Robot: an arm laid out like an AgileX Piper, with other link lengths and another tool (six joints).
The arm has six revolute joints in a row. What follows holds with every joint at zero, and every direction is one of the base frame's. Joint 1 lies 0.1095 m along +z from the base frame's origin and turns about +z. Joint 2 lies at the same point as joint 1 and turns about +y. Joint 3 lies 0.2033 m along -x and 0.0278 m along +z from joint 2 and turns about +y. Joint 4 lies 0.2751 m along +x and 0.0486 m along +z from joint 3 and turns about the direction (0.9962, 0, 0.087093). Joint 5 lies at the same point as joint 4 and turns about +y. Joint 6 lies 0.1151 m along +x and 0.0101 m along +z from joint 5 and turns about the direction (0.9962, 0, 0.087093). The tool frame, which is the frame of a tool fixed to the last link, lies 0.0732 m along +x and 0.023 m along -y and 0.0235 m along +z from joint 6; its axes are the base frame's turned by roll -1.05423, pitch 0.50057 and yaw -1.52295 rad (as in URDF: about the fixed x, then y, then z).
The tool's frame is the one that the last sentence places.
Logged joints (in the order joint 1, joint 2, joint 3, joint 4, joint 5, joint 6), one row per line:
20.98, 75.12, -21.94, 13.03, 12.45, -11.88
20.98, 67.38, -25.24, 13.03, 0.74, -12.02
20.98, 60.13, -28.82, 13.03, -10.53, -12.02
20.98, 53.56, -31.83, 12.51, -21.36, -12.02
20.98, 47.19, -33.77, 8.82, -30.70, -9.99
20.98, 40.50, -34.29, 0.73, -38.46, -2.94
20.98, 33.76, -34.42, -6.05, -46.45, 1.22
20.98, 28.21, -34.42, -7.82, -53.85, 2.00
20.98, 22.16, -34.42, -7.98, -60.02, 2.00
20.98, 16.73, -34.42, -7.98, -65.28, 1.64
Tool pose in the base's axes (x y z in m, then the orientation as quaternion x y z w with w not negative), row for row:
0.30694, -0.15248, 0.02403, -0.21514, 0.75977, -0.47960, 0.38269
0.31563, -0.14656, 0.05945, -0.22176, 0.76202, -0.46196, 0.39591
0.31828, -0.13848, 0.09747, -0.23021, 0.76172, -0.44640, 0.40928
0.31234, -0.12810, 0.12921, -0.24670, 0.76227, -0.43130, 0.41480
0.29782, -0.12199, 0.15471, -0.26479, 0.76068, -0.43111, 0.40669
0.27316, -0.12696, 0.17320, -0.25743, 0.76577, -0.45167, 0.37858
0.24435, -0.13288, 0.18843, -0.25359, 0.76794, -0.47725, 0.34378
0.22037, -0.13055, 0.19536, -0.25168, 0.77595, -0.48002, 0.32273
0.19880, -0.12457, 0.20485, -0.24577, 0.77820, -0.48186, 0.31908
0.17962, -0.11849, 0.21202, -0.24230, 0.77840, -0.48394, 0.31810
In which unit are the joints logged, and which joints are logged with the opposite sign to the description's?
The joints are logged in degrees. Opposite sign: joint 1, joint 5.
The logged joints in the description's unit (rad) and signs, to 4 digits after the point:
-0.3662, 1.3111, -0.3829, 0.2274, -0.2173, -0.2073
-0.3662, 1.1760, -0.4405, 0.2274, -0.0129, -0.2098
-0.3662, 1.0495, -0.5030, 0.2274, 0.1838, -0.2098
-0.3662, 0.9348, -0.5555, 0.2183, 0.3728, -0.2098
-0.3662, 0.8236, -0.5894, 0.1539, 0.5358, -0.1744
-0.3662, 0.7069, -0.5985, 0.0127, 0.6713, -0.0513
-0.3662, 0.5892, -0.6007, -0.1056, 0.8107, 0.0213
-0.3662, 0.4924, -0.6007, -0.1365, 0.9399, 0.0349
-0.3662, 0.3868, -0.6007, -0.1393, 1.0475, 0.0349
-0.3662, 0.2920, -0.6007, -0.1393, 1.1394, 0.0286

